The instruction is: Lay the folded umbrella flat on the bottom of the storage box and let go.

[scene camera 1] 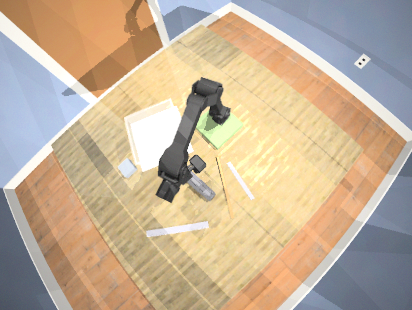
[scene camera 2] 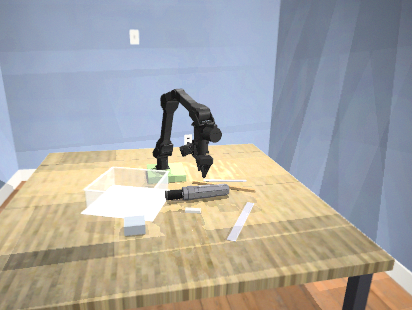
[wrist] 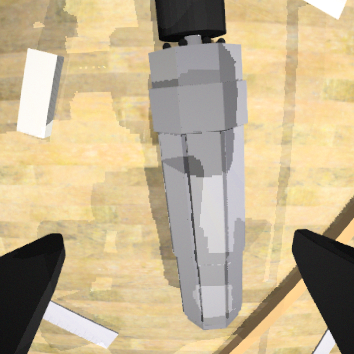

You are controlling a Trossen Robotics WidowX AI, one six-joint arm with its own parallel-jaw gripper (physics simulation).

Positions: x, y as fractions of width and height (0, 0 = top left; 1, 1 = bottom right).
Labels:
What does the small white piece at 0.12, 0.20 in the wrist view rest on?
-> The table.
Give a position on a folded umbrella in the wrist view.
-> At 0.56, 0.28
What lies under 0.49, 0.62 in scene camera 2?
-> A folded umbrella.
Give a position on a storage box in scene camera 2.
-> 0.30, 0.62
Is the gripper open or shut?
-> Open.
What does the gripper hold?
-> Nothing.

